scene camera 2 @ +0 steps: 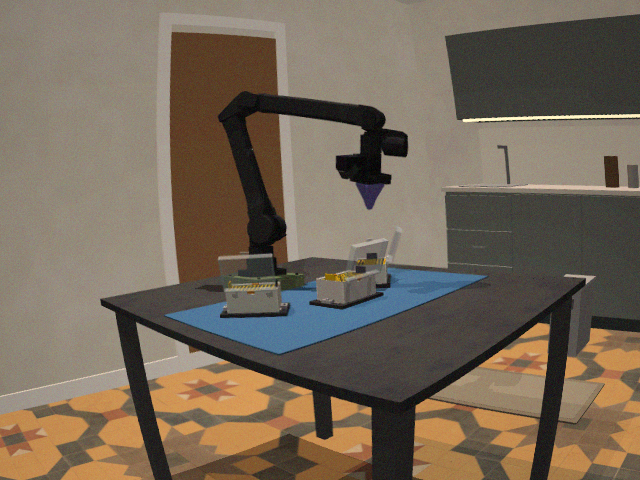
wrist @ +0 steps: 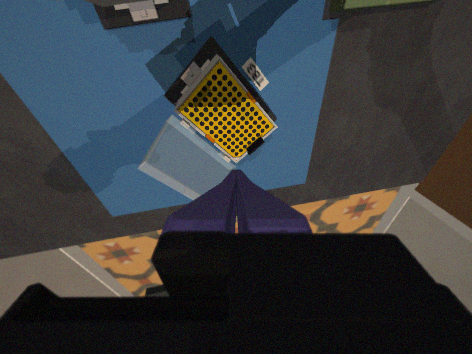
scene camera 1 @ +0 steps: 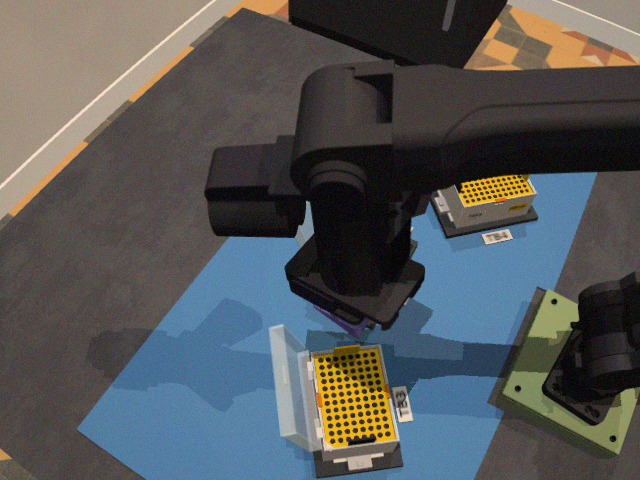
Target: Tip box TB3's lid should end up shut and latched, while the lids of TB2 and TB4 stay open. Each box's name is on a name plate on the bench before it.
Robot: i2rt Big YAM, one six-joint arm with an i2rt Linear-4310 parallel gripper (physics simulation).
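Pixels of known places: gripper, fingertip midpoint: (scene camera 2: pixel 369 209) (wrist: pixel 236 177) (scene camera 1: pixel 358 331); arm's base at its link origin: (scene camera 1: pixel 586 372).
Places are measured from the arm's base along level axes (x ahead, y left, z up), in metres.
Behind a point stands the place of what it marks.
Observation:
TB3 (scene camera 1: pixel 356 400) @(x 0.221, y 0.213, z 0.024 m) (scene camera 2: pixel 383 276) (wrist: pixel 227 110) @(x 0.229, y 0.199, z 0.024 m) has its clear lid (scene camera 1: pixel 286 382) @(x 0.276, y 0.271, z 0.120 m) (scene camera 2: pixel 395 242) @(x 0.319, y 0.217, z 0.083 m) (wrist: pixel 187 157) @(x 0.287, y 0.248, z 0.060 m) open, tilted outward from the long side opposite its name plate (scene camera 1: pixel 402 404) @(x 0.178, y 0.164, z -0.031 m) (wrist: pixel 255 74) @(x 0.179, y 0.163, z -0.031 m). Its silver latch (scene camera 1: pixel 360 461) @(x 0.179, y 0.259, z -0.015 m) (wrist: pixel 191 74) @(x 0.274, y 0.161, z -0.015 m) is on a short side. My gripper (scene camera 1: pixel 357 334) @(x 0.240, y 0.203, z 0.170 m) (scene camera 2: pixel 369 207) @(x 0.240, y 0.203, z 0.170 m) (wrist: pixel 236 177) @(x 0.240, y 0.203, z 0.170 m) is shut and empty, pointing down high above the boxes. TB2 (scene camera 2: pixel 346 289) @(x 0.379, y -0.011, z 0.007 m) is mostly hidden under the arm in scene camera 1; its lid (scene camera 2: pixel 368 250) @(x 0.416, y 0.031, z 0.095 m) stands open. TB4 (scene camera 1: pixel 480 211) @(x 0.237, y -0.133, z 0.009 m) (scene camera 2: pixel 253 299) @(x 0.287, y -0.206, z 0.006 m) has its lid (scene camera 2: pixel 245 263) @(x 0.319, y -0.236, z 0.096 m) up; the arm hides that lid in scene camera 1.
The boxes stand on a blue mat (scene camera 1: pixel 465 289) @(x 0.196, y -0.031, z -0.033 m) (scene camera 2: pixel 289 335) @(x 0.476, y -0.244, z -0.033 m) (wrist: pixel 45 75) @(x 0.462, y 0.166, z -0.033 m) on the dark table (scene camera 1: pixel 170 124) @(x 0.754, y -0.010, z -0.036 m) (scene camera 2: pixel 429 330) @(x 0.675, y -0.050, z -0.036 m). The arm rises from a green base board (scene camera 1: pixel 522 374) @(x 0.072, y 0.053, z -0.001 m) (scene camera 2: pixel 297 281) @(x 0.085, y 0.061, z -0.019 m). A black cabinet (scene camera 1: pixel 382 25) is beyond the table.

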